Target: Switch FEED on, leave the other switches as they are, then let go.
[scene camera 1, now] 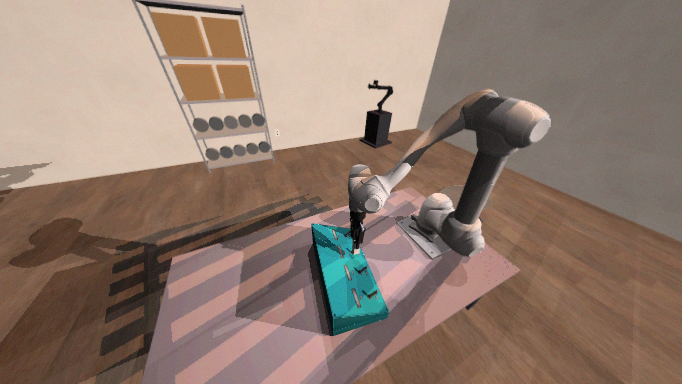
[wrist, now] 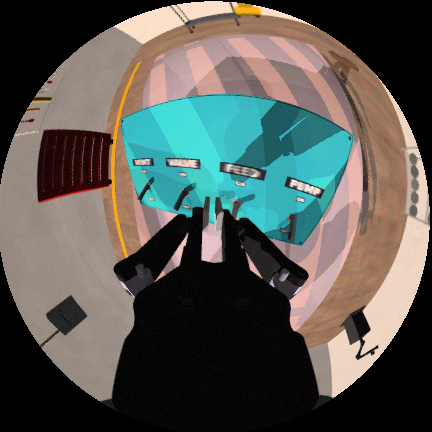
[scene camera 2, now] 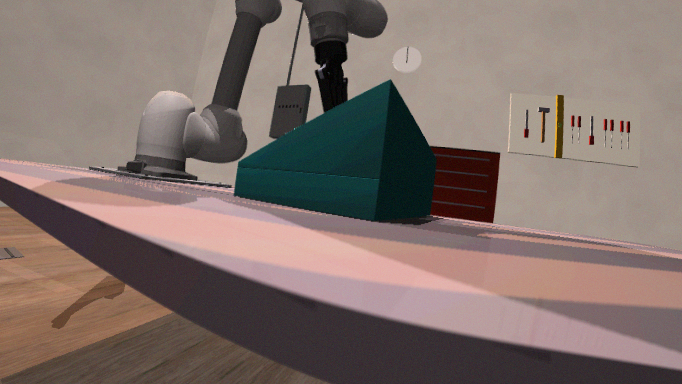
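Seen in the pictures: gripper, fingertip midpoint: [scene camera 1: 355,252] [wrist: 211,204]; arm's base, origin of the base link: [scene camera 1: 427,228] [scene camera 2: 159,175].
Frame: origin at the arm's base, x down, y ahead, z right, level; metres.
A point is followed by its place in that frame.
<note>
A teal sloped switch box [scene camera 1: 340,285] @(z -0.028, x -0.136, y 0.758 m) [scene camera 2: 320,150] @(z 0.315, x -0.071, y 0.607 m) [wrist: 200,125] @(z 0.077, x -0.141, y 0.732 m) stands on the table. The wrist view shows its labels VENT [wrist: 143,162] @(z -0.094, x -0.110, y 0.723 m), VALVE [wrist: 183,163] @(z 0.018, x -0.110, y 0.681 m), FEED [wrist: 242,171] @(z 0.126, x -0.110, y 0.640 m) and PUMP [wrist: 304,187] @(z 0.236, x -0.111, y 0.600 m). The FEED lever [wrist: 236,207] @(z 0.103, x -0.096, y 0.576 m) is below its ON mark, partly hidden by the right finger; its exact position is unclear. The VENT lever [wrist: 146,190] @(z -0.120, x -0.094, y 0.654 m), VALVE lever [wrist: 184,197] @(z -0.006, x -0.094, y 0.615 m) and PUMP lever [wrist: 292,227] @(z 0.210, x -0.105, y 0.526 m) also show. My gripper [scene camera 1: 356,251] @(z 0.066, x -0.129, y 0.592 m) [wrist: 211,204] @(z 0.066, x -0.129, y 0.592 m) is shut apart from a narrow slit, with no lever visible between the tips. The tips are low at the panel, between the VALVE and FEED levers, nearer FEED.
The box stands on a pink table [scene camera 1: 210,300] @(z 0.335, x 0.011, y 1.246 m) [scene camera 2: 350,280] @(z 0.562, x 0.011, y 0.681 m); the arm's base plate [scene camera 1: 425,240] @(z -0.054, x 0.000, y 0.103 m) is beyond its lever side. A shelf rack [scene camera 1: 210,58] and a dark pedestal [scene camera 1: 378,127] stand near the wall. A red cabinet [scene camera 2: 465,185] [wrist: 75,165] stands off the table.
</note>
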